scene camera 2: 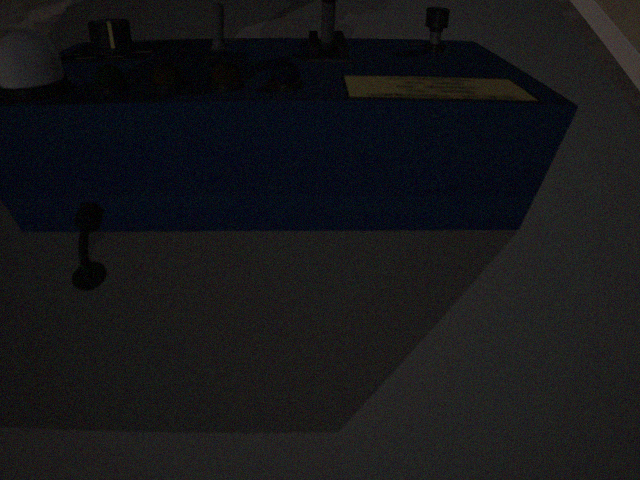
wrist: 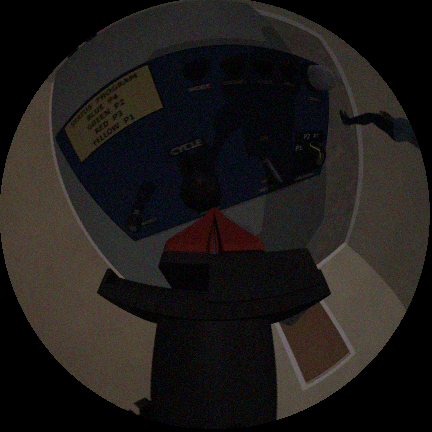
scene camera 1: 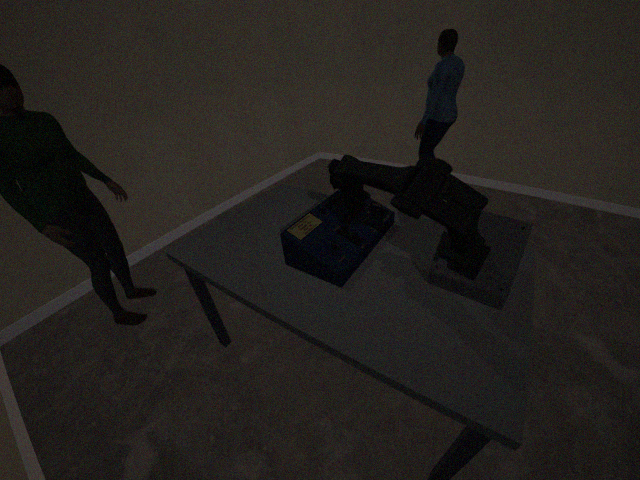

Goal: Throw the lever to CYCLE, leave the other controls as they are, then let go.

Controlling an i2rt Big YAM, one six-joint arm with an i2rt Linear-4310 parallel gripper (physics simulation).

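Places are measured from the arm's base along level axes (x ahead, y left, z up), in millimetres.
Pixels of known places: gripper, fingertip midpoint: point(wrist: 213, 212) point(scene camera 1: 353, 217); arm's base, link origin: point(scene camera 1: 469, 258).
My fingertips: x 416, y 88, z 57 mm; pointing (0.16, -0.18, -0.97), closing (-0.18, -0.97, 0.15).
Note:
For each thing: its top centre in the pictures, then the offset to it from my fingertips. "spot": a spot on its surface instead.
- blue control box, top centre: point(wrist: 251, 121) point(scene camera 1: 344, 204) 80 mm ahead, 44 mm right, 12 mm up
- round black knob, top centre: point(wrist: 203, 202) point(scene camera 1: 348, 213) 18 mm ahead, 8 mm left, 12 mm up
- raised CYCLE label, surface spot: point(wrist: 187, 146) spot: 72 mm ahead, 13 mm left, 71 mm down
- lever's grey shaft, surface spot: point(scene camera 2: 327, 23) spot: 22 mm ahead, 8 mm left, 57 mm down
- small toggle, top centre: point(scene camera 2: 215, 8) point(wrist: 279, 174) 14 mm ahead, 114 mm right, 51 mm down
- selector knob, top centre: point(scene camera 2: 104, 17) point(wrist: 322, 156) point(scene camera 1: 376, 203) 39 mm ahead, 231 mm right, 54 mm down
- black-capped control, top centre: point(scene camera 2: 440, 9) point(wrist: 128, 223) 9 mm back, 125 mm left, 46 mm down
- pale dome, surface spot: point(scene camera 2: 28, 59) point(wrist: 318, 65) spot: 208 mm ahead, 206 mm right, 1 mm down
- yellow status card, top centre: point(scene camera 2: 439, 74) point(wrist: 98, 112) point(scene camera 1: 305, 223) 154 mm ahead, 112 mm left, 26 mm down
The blue control box point(scene camera 1: 315, 260) point(scene camera 2: 258, 155) point(wrist: 115, 170) sits on the table. Its lever has a round black knob point(wrist: 200, 189), seen in the wrist view below the raised CYCLE label point(wrist: 187, 146); the knob hides most of the shaft. In scene camera 2 the lever's grey shaft point(scene camera 2: 327, 23) rises nearly upright from a dark bracket, its top cut off by the frame. My gripper point(wrist: 213, 212) is shut and empty, its red fingertips close by the knob in the wrist view; whether they touch it I cannot tell. In scene camera 1 the fingertips are too dark to make out.
Beside the lever are a small toggle point(scene camera 2: 218, 25) point(wrist: 272, 170), a selector knob point(scene camera 2: 110, 35) point(wrist: 316, 150), a black-capped control point(scene camera 2: 436, 25) point(wrist: 135, 220), a pale dome point(scene camera 2: 28, 59) point(wrist: 320, 77) and a yellow status card point(scene camera 1: 303, 226) point(scene camera 2: 439, 87) point(wrist: 115, 112). Two people stand beyond the table point(scene camera 1: 310, 310).

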